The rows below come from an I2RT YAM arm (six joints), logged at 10 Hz.
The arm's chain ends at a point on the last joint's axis. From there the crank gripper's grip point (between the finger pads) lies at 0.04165 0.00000 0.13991 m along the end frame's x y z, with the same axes.
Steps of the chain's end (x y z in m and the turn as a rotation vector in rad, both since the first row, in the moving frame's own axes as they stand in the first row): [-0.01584 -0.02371 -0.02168 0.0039 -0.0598 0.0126]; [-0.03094 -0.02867 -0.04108 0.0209 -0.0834 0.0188]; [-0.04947 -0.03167 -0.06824 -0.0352 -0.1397 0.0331]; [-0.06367 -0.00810 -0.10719 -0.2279 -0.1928 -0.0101]
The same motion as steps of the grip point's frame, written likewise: [-0.02428 -0.02379 -0.01944 0.0039 -0.0598 0.0126]; [-0.04272 -0.03095 -0.03812 0.0209 -0.0834 0.0188]; [-0.06945 -0.02561 -0.06392 -0.0352 -0.1397 0.0331]; [-0.09086 0.02394 -0.10542 -0.2279 -0.1928 -0.0101]
